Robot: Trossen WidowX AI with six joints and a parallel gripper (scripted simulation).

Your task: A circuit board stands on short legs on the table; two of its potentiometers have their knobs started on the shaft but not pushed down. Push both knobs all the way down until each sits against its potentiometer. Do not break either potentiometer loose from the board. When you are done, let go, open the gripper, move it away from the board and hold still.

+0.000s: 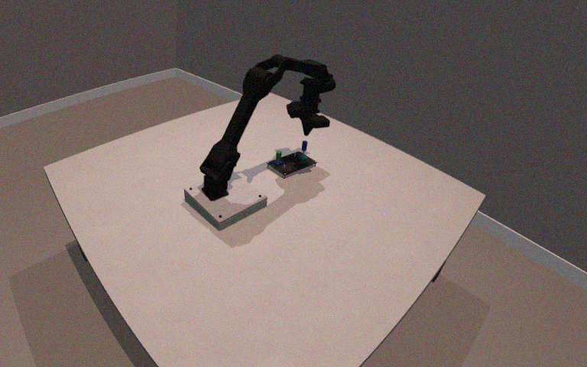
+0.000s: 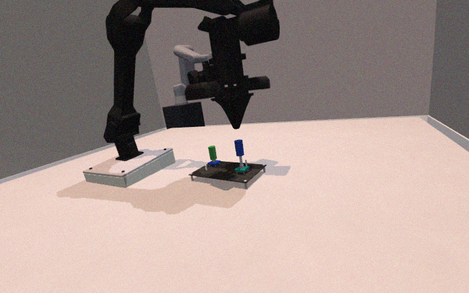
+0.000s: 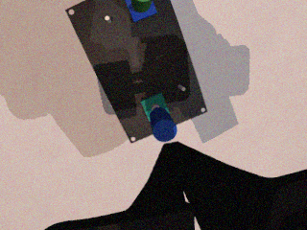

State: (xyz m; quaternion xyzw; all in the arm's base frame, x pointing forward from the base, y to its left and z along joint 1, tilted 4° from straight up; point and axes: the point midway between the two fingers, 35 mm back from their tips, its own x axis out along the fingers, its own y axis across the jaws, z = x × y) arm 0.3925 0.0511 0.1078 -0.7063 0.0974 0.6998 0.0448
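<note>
Now: gripper tip 50 mm above the blue knob. The rest, counted from my gripper tip: green knob: 100 mm behind, 70 mm below, 20 mm to the left.
</note>
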